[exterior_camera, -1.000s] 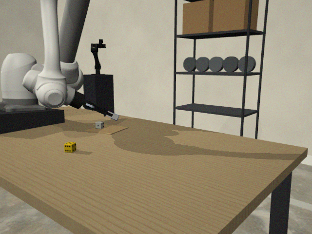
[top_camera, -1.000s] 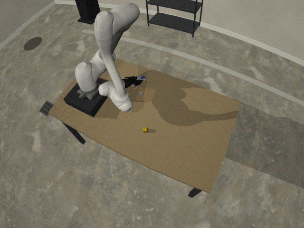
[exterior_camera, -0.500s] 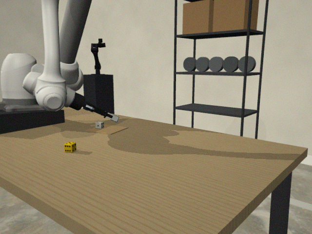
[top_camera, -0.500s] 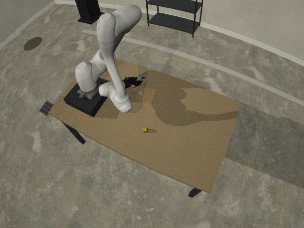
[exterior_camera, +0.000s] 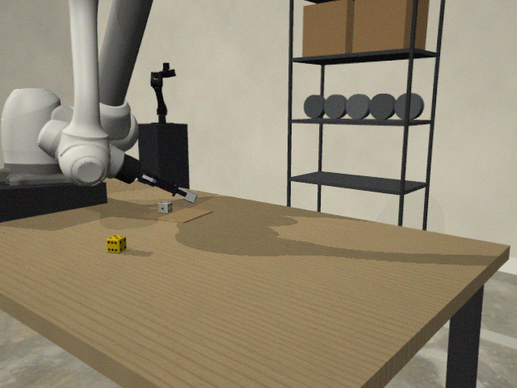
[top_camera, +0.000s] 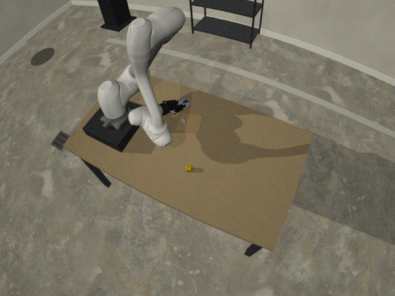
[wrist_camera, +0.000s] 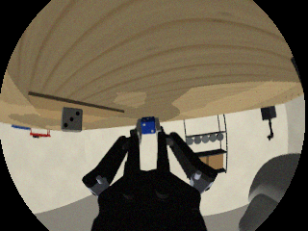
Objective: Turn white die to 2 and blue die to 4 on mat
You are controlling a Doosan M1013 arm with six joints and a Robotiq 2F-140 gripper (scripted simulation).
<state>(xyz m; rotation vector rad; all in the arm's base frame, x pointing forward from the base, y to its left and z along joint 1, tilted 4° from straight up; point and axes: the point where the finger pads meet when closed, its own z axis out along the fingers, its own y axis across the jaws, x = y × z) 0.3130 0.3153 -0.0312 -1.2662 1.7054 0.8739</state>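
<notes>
The blue die is 2 cm to the left of my hand, 1 cm below it and 1 cm ahead of it. From my hand the other things lie so: white die (12 cm to the right, 7 cm ahead, 1 cm below); then mat (11 cm ahead, 10 cm to the right, 3 cm below); then yellow die (38 cm to the right, 28 cm ahead, 2 cm below).
</notes>
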